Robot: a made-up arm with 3 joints. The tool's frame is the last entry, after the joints.
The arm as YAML. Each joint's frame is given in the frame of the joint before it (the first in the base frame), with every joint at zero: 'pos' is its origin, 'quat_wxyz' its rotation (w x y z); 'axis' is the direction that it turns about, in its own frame. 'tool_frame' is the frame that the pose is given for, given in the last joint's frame.
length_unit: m
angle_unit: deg
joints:
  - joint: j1
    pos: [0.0, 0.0, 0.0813]
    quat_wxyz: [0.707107, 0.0, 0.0, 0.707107]
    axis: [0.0, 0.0, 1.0]
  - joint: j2
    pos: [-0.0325, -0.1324, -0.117]
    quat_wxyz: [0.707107, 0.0, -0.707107, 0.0]
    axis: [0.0, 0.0, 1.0]
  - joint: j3
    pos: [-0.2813, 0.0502, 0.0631]
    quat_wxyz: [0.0, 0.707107, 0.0, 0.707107]
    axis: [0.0, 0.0, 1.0]
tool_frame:
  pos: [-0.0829, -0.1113, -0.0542]
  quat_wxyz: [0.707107, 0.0, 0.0, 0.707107]
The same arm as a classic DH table. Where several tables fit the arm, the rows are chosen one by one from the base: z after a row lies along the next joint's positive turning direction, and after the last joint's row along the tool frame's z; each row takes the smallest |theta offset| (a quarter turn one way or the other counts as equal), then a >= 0, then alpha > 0; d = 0 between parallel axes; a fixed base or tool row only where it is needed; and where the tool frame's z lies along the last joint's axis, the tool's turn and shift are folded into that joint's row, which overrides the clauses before.
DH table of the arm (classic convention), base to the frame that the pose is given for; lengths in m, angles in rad. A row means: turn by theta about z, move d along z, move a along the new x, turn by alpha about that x. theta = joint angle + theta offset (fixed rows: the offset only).
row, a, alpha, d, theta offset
j1, 0.1324, 1.5708, -0.0357, 0
j2, -0.0502, -1.5708, 0.0956, 0
j3, -0.1388, 0, 0, -0.6402
tool (fixed), 0, 0, -0.3355, 0.6402

